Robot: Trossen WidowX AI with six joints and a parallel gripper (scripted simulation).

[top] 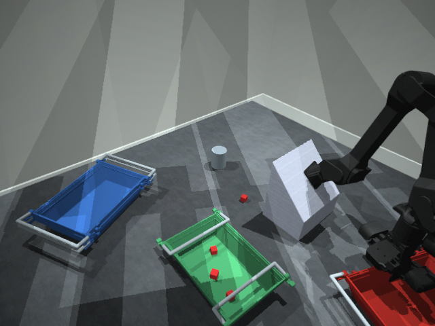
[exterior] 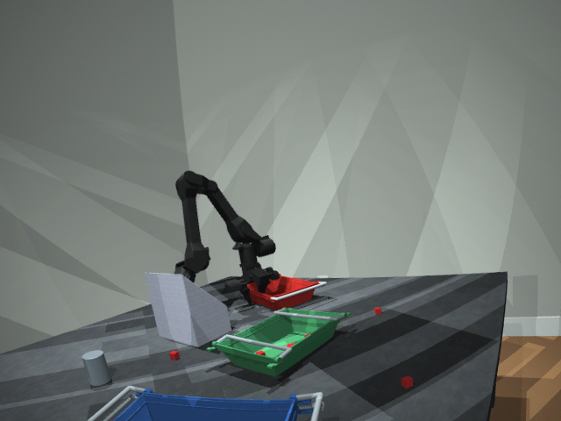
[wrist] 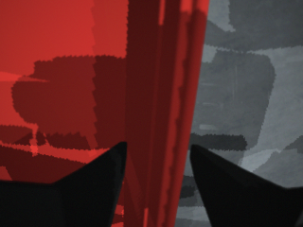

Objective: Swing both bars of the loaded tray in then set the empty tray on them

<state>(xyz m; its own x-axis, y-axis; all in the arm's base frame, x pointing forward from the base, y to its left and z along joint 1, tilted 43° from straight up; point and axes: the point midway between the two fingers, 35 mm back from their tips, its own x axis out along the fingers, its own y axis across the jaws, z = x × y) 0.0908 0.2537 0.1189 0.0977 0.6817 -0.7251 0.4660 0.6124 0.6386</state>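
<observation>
The red tray lies 7 cm to the left of my gripper tip, 4 cm ahead of it and 3 cm above it.
</observation>
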